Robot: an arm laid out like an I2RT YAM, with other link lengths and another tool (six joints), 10 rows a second.
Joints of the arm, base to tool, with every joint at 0 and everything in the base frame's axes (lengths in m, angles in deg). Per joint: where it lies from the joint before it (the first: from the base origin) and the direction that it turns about. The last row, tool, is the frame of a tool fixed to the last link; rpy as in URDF.
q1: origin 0 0 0.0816 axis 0 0 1
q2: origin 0.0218 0.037 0.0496 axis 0 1 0
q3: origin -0.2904 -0.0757 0 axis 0 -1 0
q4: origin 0.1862 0.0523 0.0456 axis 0 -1 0
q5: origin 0.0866 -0.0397 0.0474 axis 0 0 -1
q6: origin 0.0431 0 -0.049 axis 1 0 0
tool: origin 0.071 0.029 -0.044 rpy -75.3 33.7 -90
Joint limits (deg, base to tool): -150..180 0..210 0..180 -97..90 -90..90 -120..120
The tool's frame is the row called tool.
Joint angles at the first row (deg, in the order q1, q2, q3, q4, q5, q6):
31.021, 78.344, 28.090, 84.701, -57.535, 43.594
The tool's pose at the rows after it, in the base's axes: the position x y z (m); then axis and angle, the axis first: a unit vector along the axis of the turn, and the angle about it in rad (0 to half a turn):
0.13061 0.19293 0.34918 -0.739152 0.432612 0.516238 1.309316
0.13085 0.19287 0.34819 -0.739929 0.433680 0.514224 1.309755
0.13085 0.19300 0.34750 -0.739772 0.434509 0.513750 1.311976
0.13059 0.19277 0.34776 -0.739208 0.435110 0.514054 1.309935
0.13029 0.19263 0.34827 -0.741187 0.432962 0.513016 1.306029
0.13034 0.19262 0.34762 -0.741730 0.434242 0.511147 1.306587
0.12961 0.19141 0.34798 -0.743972 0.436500 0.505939 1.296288
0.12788 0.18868 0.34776 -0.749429 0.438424 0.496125 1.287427
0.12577 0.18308 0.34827 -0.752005 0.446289 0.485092 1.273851
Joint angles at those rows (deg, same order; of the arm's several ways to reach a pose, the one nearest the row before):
31.103, 78.409, 28.113, 84.550, -57.548, 43.505
31.064, 78.412, 27.968, 84.432, -57.545, 43.254
31.096, 78.432, 27.886, 84.314, -57.555, 43.153
31.086, 78.362, 27.795, 84.460, -57.449, 43.238
31.104, 78.193, 27.848, 84.352, -57.421, 43.026
31.108, 78.092, 27.769, 84.034, -57.372, 42.760
30.981, 77.404, 27.494, 83.542, -56.981, 42.212
30.626, 76.068, 27.115, 82.129, -56.863, 41.206
29.573, 74.340, 26.355, 81.257, -56.798, 40.957

